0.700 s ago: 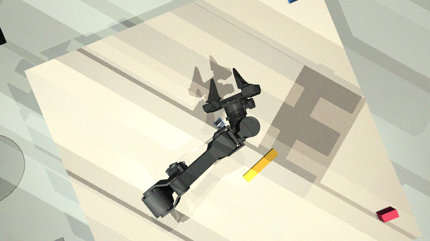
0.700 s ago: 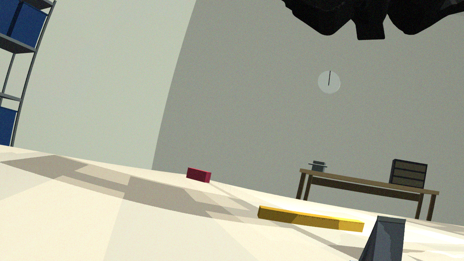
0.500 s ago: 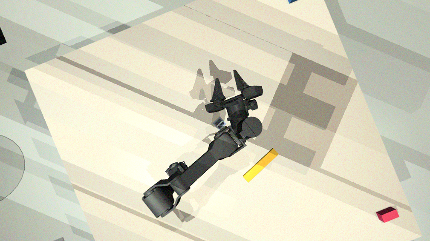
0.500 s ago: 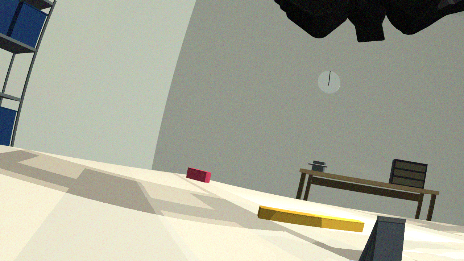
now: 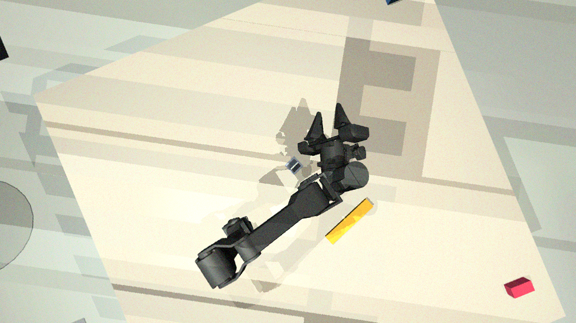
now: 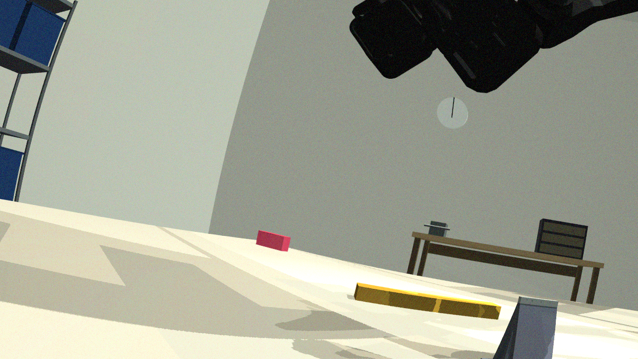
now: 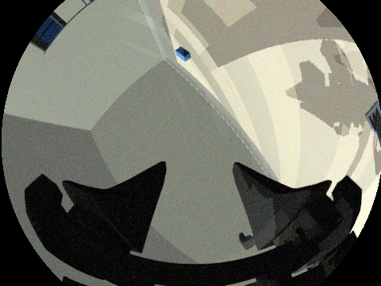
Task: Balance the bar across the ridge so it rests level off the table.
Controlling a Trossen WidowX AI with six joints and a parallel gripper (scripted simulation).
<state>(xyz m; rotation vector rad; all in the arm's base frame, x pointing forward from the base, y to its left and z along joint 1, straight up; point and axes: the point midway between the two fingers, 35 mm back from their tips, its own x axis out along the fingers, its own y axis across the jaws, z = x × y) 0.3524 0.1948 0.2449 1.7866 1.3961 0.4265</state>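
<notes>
The yellow bar is 40 mm behind my gripper tip, 330 mm to the right of it and 230 mm below it. Also, from my gripper tip: blue block: 380 mm ahead, 270 mm to the left, 220 mm below; red block: 380 mm ahead, 730 mm to the right, 220 mm below; grey ridge: 130 mm behind, 100 mm to the right, 190 mm below.
</notes>
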